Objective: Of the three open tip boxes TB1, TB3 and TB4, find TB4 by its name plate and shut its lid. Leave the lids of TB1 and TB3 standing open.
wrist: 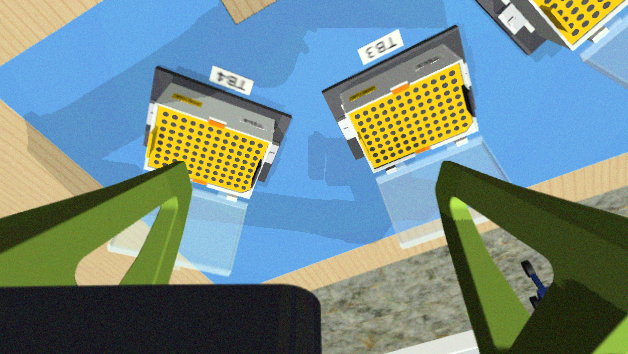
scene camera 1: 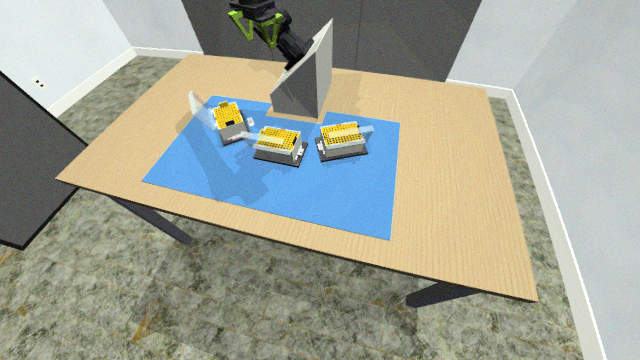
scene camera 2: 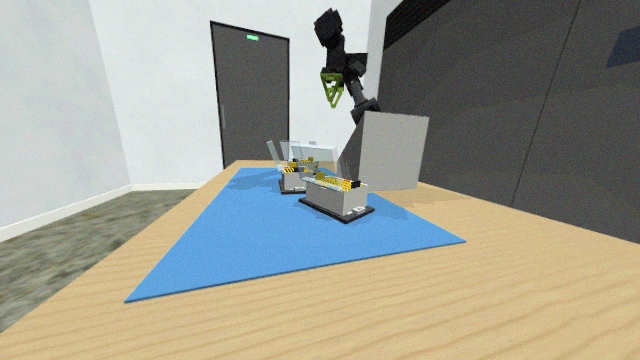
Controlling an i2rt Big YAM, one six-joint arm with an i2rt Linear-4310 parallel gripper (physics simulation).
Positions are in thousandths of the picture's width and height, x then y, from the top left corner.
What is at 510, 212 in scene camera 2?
My gripper.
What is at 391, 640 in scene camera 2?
A blue mat.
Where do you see a blue mat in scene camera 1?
At 557, 540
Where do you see a blue mat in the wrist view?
138, 247
